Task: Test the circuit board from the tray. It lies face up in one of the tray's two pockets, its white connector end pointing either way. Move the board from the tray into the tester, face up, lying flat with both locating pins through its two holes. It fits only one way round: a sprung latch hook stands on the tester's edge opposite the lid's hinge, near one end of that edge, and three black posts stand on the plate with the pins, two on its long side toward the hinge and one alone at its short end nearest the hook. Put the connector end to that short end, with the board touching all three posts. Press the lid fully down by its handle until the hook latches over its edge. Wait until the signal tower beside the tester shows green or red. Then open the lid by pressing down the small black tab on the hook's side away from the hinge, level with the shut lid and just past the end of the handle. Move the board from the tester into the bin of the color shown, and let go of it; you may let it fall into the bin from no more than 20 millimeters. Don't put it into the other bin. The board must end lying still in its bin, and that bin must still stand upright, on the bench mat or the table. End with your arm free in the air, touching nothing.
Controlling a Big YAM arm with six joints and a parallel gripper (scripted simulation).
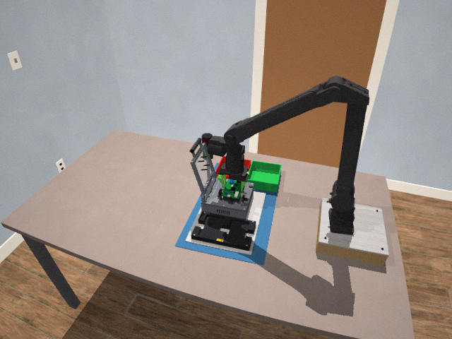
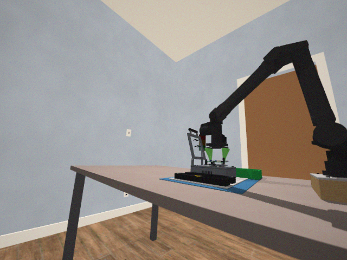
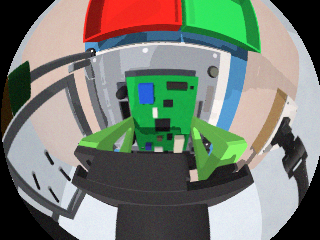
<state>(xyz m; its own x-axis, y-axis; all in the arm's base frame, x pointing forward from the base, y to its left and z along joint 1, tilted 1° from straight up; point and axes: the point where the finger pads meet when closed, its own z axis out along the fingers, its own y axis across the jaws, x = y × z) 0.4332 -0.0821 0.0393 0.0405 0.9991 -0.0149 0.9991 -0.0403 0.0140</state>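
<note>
The green circuit board lies right at my hand. The rest, counted from my hand: red bin 4 cm ahead, 20 cm to the right, 8 cm below; then tester plate 1 cm ahead, 1 cm to the left, 2 cm below; then tester lid 13 cm ahead, 1 cm to the right, 9 cm above.
</note>
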